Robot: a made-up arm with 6 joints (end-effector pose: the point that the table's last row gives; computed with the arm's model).
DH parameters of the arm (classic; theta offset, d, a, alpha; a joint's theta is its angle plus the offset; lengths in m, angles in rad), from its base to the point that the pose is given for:
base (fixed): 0.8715 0 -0.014 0
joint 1: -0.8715 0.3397 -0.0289 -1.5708
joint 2: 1.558 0 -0.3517 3.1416
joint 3: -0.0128 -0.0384 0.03 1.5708
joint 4: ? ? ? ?
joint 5: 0 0.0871 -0.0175 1.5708
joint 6: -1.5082 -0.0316 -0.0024 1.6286
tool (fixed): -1.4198 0.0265 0 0
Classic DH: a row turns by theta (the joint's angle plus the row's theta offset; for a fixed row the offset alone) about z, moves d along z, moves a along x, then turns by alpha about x.
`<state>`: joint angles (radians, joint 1 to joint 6).
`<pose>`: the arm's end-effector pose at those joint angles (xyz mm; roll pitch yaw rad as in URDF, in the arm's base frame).
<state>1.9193 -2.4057 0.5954 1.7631 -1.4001 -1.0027</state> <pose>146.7 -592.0 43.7 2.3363 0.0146 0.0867</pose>
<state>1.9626 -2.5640 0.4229 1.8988 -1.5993 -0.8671</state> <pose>146.5 -543.6 17.3 2.2144 0.1732 0.3227</pose>
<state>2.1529 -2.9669 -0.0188 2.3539 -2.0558 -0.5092</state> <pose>139.1 -398.6 -7.1 2.2000 0.6231 1.0174</pose>
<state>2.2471 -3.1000 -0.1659 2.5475 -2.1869 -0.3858</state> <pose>131.5 -348.7 2.2 2.3280 0.7487 1.3289</pose>
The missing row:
joint 4: 0 -0.2937 -0.02 -1.5708
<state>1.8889 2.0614 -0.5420 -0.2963 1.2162 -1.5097</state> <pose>63.7 46.9 37.4 0.9525 1.1858 1.2867</pose>
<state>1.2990 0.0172 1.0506 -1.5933 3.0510 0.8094</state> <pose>-9.6 185.3 862.3 1.0380 0.9411 -1.4197</pose>
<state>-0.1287 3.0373 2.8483 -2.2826 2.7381 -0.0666</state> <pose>238.5 60.6 -147.2 0.8564 0.0036 -2.8245</pose>
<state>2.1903 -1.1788 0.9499 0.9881 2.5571 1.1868</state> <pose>276.3 -438.8 666.3 1.0184 0.9679 -2.6410</pose>
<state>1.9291 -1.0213 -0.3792 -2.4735 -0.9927 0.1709</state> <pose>-98.4 -39.5 652.7 0.7818 -1.1071 -2.5809</pose>
